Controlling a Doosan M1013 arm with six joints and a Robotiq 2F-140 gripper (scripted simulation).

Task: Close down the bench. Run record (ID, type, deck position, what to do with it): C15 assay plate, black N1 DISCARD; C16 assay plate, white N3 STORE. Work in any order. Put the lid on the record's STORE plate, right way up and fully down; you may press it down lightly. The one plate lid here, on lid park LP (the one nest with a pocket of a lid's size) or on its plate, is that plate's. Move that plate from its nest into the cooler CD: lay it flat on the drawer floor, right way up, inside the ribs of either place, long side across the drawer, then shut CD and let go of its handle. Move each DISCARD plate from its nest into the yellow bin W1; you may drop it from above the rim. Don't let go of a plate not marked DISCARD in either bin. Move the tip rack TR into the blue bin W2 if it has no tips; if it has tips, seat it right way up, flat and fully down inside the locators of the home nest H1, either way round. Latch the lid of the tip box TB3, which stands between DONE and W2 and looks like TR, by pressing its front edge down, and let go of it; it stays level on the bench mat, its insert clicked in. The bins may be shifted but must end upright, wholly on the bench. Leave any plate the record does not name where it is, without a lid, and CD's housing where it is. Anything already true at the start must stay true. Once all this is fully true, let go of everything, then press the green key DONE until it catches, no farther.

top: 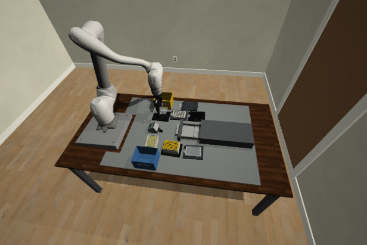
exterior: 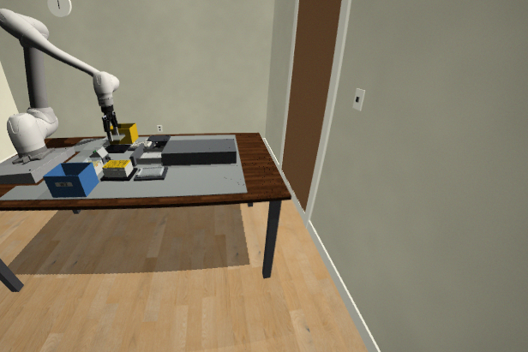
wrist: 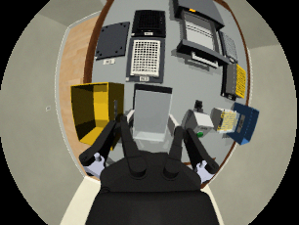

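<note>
Right now the white plate is 180 mm ahead of my hand, 90 mm below it and 10 mm to the right of it. Also, from my hand: black lid park: 100 mm below; then yellow bin W1: 160 mm to the left, 70 mm below, 30 mm ahead; then plate lid: 20 mm below.
</note>
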